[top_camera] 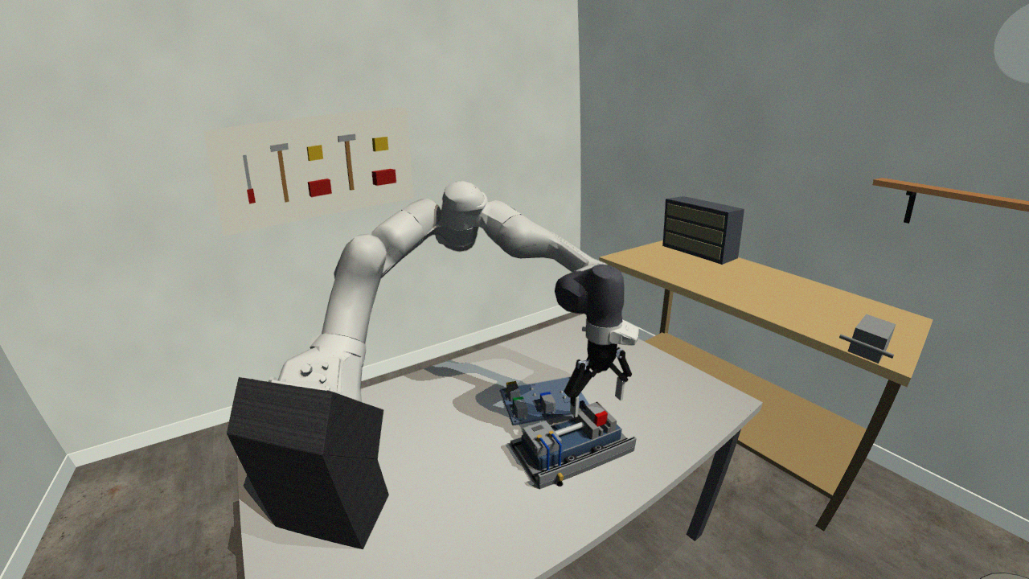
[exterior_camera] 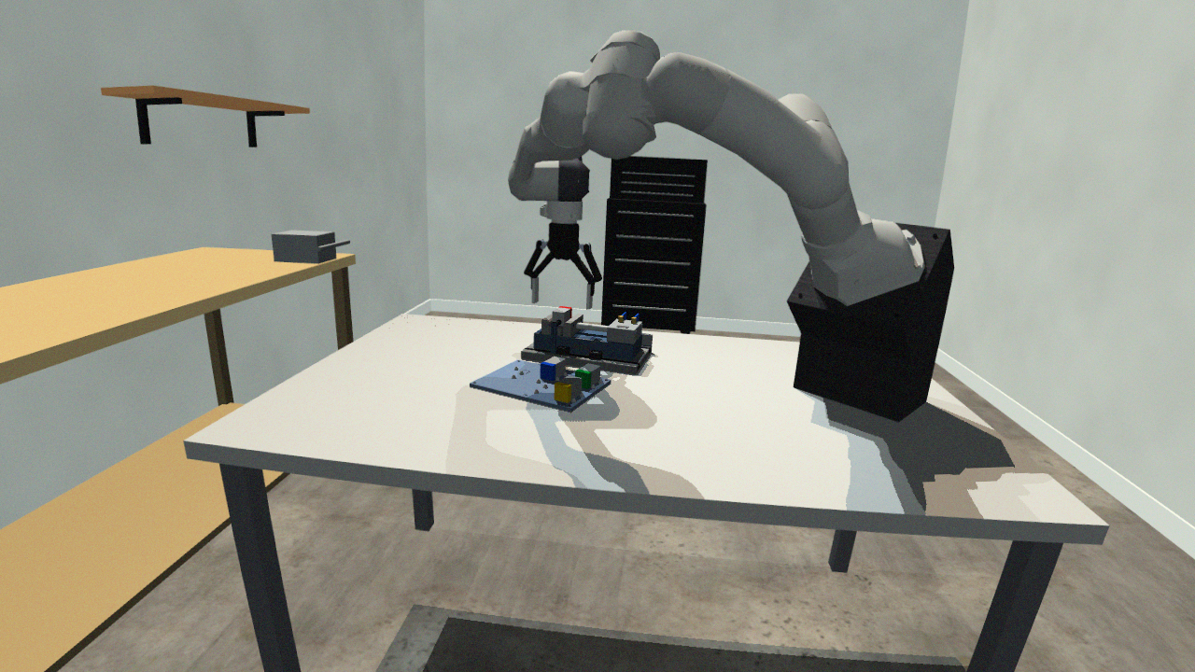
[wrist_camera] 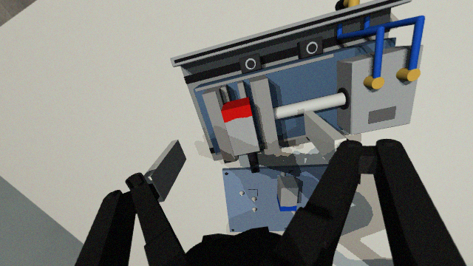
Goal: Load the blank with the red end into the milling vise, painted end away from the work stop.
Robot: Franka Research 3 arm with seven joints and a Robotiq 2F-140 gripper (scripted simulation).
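My hand is 30 mm short of the fixed jaw and 60 mm above it. The rest, counted from my hand: vise: 70 mm behind, 10 mm to the right, 100 mm below; moving jaw: 30 mm behind, 10 mm to the right, 60 mm below; white rod: 90 mm behind, 20 mm to the right, 60 mm below.
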